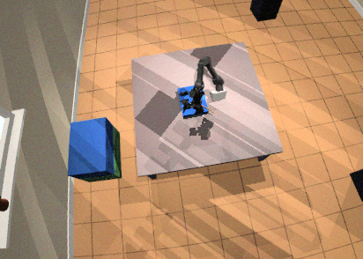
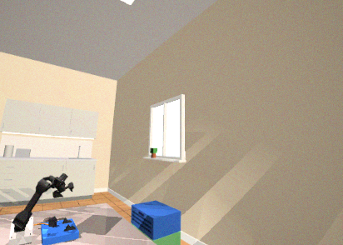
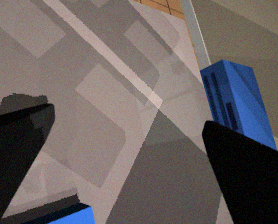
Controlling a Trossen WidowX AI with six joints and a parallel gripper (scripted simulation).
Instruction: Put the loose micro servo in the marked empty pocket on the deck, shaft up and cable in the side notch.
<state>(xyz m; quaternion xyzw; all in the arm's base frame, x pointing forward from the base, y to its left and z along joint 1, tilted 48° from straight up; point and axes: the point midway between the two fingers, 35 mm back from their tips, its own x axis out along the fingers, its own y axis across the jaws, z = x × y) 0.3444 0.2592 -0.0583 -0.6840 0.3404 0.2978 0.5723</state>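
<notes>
The blue deck lies 24 cm to the right of my gripper tip, 22 cm below it and 14 cm behind it.
</notes>
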